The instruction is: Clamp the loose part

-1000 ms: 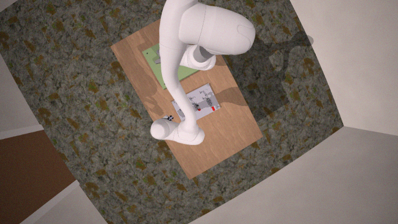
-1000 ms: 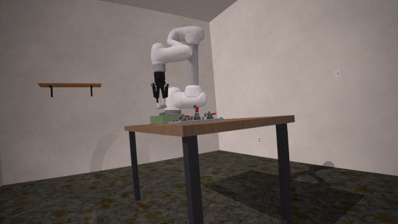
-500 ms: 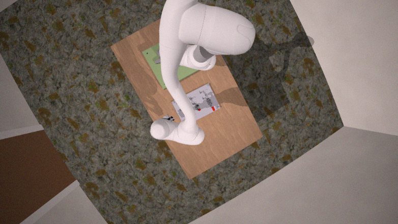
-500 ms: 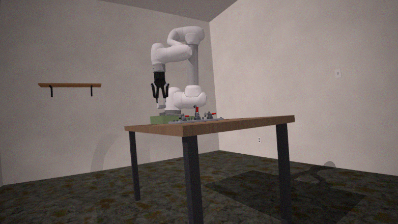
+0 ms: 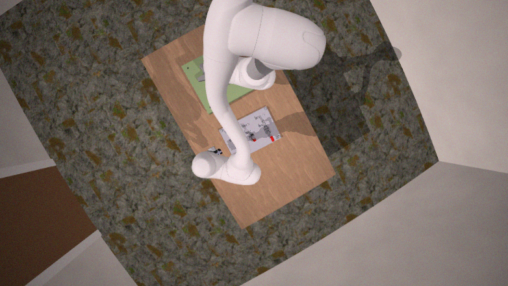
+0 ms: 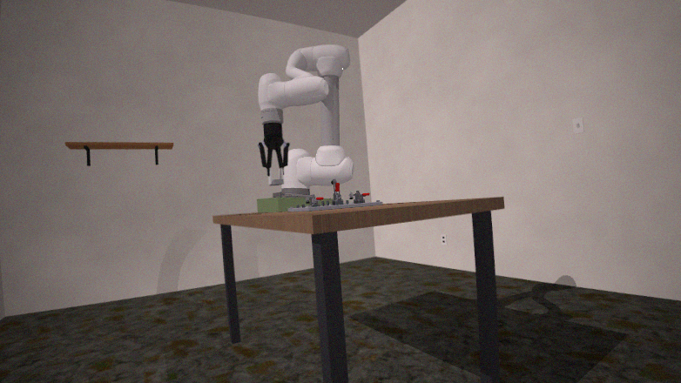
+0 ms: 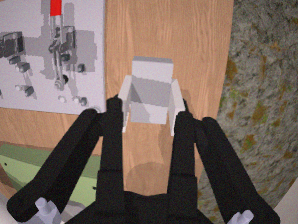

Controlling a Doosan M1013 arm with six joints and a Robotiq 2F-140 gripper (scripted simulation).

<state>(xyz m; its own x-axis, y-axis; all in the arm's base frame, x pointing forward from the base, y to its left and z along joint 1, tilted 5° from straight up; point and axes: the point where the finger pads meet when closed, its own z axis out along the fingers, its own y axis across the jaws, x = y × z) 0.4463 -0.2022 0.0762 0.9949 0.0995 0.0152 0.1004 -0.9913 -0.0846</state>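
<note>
My gripper is now 26 cm to the right of the grey fixture plate, 14 cm above it and 2 cm past it. Also, from my hand: loose part 3 cm below.
</note>
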